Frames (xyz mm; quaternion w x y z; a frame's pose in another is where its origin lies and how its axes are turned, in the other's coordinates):
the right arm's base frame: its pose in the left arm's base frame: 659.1 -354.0 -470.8 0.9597 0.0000 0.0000 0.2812
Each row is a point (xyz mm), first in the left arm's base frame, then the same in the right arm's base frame.
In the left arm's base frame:
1: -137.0 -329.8 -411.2
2: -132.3 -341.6 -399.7
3: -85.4 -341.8 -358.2
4: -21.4 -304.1 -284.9
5: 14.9 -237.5 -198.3
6: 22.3 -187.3 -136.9
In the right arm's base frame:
1: -657.2 450.0 59.6
2: -659.6 437.5 71.1
3: -620.2 412.1 112.6
4: -546.0 409.3 185.9
5: -479.5 445.7 272.5
6: -446.1 484.0 333.9

